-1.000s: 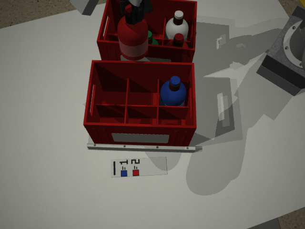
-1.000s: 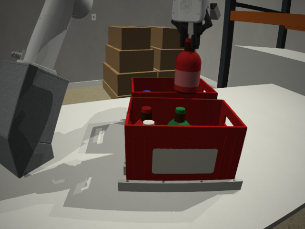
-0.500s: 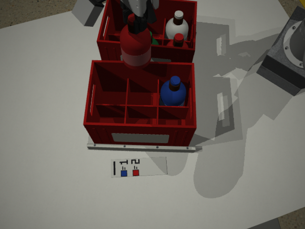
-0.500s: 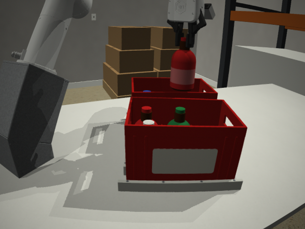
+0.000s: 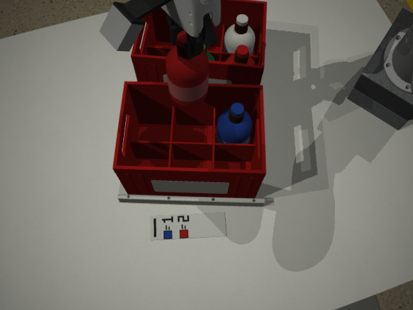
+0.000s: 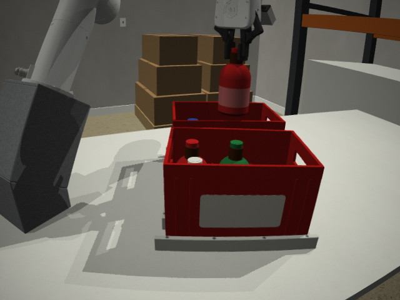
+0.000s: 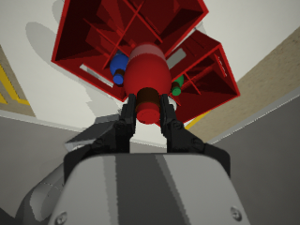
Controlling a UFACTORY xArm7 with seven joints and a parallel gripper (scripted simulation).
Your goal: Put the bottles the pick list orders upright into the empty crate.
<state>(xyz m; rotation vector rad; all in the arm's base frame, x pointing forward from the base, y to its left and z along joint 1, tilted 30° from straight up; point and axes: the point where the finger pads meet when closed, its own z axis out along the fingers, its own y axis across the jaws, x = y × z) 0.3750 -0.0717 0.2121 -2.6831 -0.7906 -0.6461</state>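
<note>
The red bottle is 70 mm below my hand. The rest, counted from my hand: green bottle: 20 mm behind, 130 mm to the right, 250 mm below; then white bottle: 120 mm behind, 200 mm to the right, 250 mm below; then blue bottle: 90 mm behind, 30 mm to the left, 250 mm below.
</note>
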